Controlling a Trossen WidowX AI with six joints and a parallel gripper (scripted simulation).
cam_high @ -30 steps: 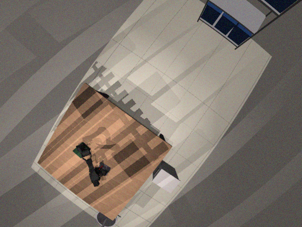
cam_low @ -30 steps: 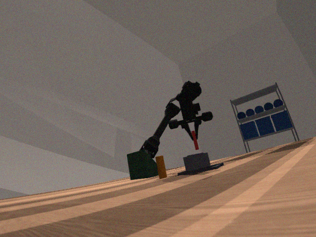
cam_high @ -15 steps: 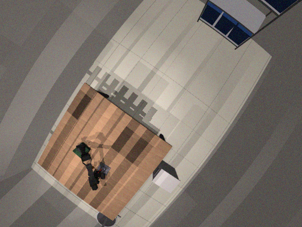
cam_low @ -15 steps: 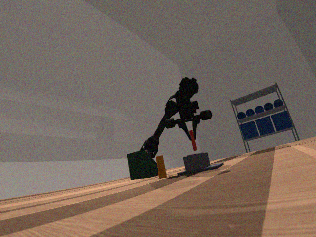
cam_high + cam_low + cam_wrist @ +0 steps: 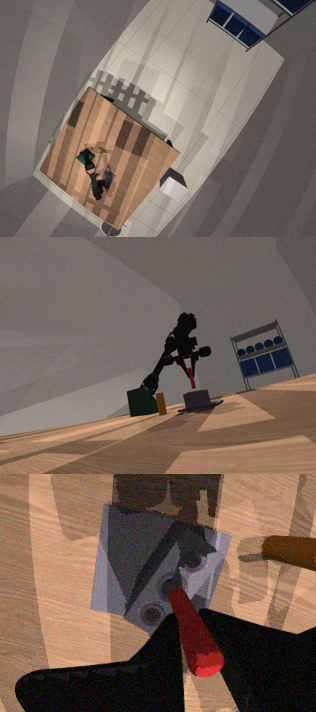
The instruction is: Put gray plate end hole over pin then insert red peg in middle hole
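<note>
Now: the red peg right at my gripper tip. From my gripper tip the other things lie so: dark base: 1 cm ahead, 2 cm to the left, 10 cm below; then gray plate: 7 cm below; then orange block: 10 cm behind, 9 cm to the right, 7 cm below.
</note>
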